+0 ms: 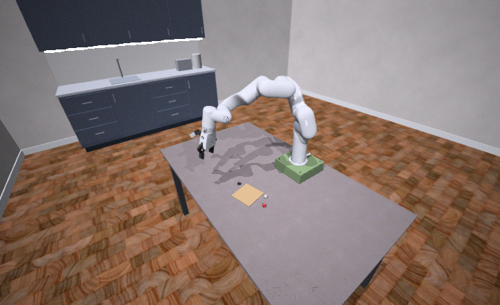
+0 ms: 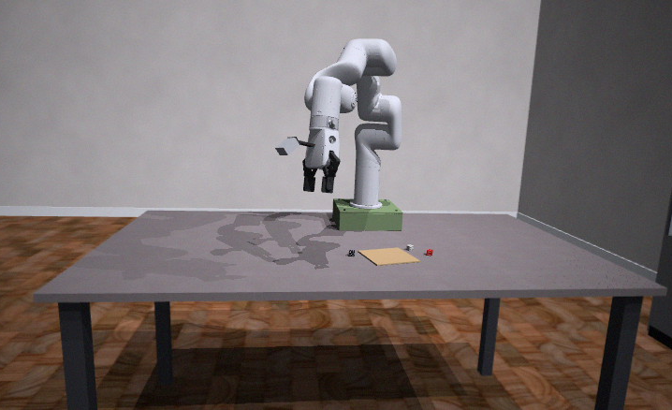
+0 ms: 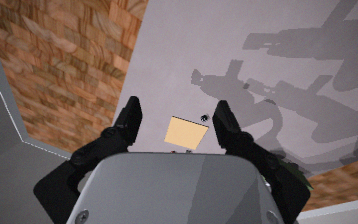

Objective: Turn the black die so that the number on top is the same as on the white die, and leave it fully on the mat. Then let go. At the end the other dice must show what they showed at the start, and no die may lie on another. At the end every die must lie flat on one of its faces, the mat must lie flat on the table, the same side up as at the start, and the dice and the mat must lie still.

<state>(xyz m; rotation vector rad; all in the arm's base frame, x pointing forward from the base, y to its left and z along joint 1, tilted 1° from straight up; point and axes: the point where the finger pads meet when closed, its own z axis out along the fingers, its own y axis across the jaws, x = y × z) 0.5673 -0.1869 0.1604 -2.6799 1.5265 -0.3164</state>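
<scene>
The black die lies 150 mm behind my hand, 110 mm to the left of it and 220 mm below it. The rest, counted from my hand: white die: 220 mm behind, 300 mm to the left, 220 mm below; then red die: 180 mm behind, 350 mm to the left, 220 mm below; then tan mat: 150 mm behind, 220 mm to the left, 220 mm below.
</scene>
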